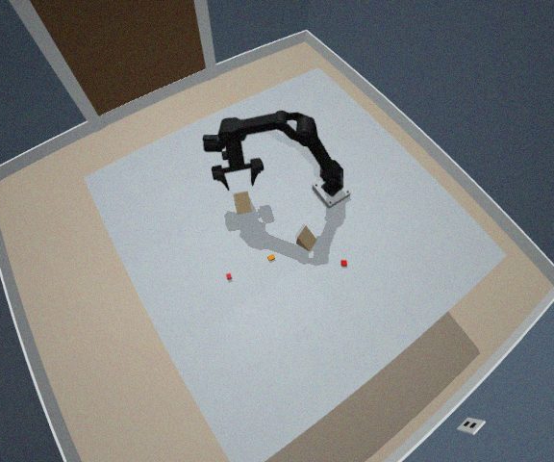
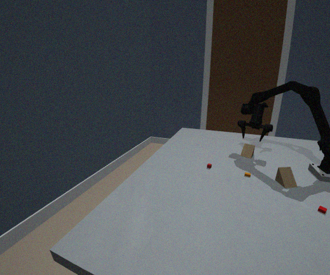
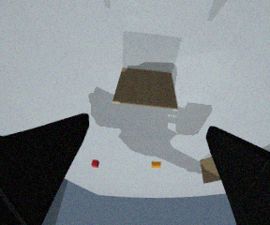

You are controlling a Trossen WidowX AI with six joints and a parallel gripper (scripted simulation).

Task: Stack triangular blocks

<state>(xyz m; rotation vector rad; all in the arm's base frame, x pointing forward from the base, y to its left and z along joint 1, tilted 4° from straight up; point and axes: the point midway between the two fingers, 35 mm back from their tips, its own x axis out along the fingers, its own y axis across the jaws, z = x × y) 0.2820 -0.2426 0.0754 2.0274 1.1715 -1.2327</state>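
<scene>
My gripper tip is 10 mm short of the tan triangular block, 20 mm to the right of it and 70 mm above it. From my gripper tip the other things lie so: small orange cube 90 mm ahead, 260 mm to the left, 80 mm below.
</scene>
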